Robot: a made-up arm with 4 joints. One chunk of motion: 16 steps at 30 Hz.
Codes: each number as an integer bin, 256 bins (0 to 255) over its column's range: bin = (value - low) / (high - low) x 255, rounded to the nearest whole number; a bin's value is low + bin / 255 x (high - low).
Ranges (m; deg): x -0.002..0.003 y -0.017..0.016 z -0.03..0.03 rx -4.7..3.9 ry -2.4..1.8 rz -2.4..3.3
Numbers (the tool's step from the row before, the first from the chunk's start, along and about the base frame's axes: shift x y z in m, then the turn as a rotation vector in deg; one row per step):
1: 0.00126 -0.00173 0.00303 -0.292 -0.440 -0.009
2: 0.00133 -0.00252 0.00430 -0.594 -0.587 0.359
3: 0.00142 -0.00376 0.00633 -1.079 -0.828 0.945
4: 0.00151 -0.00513 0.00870 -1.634 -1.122 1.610
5: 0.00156 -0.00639 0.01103 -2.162 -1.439 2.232
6: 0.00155 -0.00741 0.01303 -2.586 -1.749 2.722
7: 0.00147 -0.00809 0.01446 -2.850 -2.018 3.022
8: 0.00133 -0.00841 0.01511 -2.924 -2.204 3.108
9: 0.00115 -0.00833 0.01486 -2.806 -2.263 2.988
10: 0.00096 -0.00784 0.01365 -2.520 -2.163 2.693
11: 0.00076 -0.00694 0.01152 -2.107 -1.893 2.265
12: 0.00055 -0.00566 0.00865 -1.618 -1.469 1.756
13: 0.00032 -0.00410 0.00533 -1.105 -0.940 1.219
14: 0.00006 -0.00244 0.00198 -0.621 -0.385 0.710
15: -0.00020 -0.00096 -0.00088 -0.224 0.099 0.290
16: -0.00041 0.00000 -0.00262 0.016 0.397 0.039
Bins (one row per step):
1: 166 118 140 131 119 107
2: 170 112 146 122 110 123
3: 174 102 154 107 95 150
4: 179 92 164 91 78 179
5: 182 82 174 75 58 207
6: 181 74 183 63 40 229
7: 177 69 189 55 23 243
8: 170 66 192 53 12 246
9: 161 67 191 56 8 241
10: 151 71 186 65 14 228
11: 141 78 176 77 31 209
12: 130 88 164 91 57 186
13: 118 100 150 107 89 162
14: 105 113 136 121 122 139
15: 92 124 124 133 152 120
16: 81 131 116 140 170 109

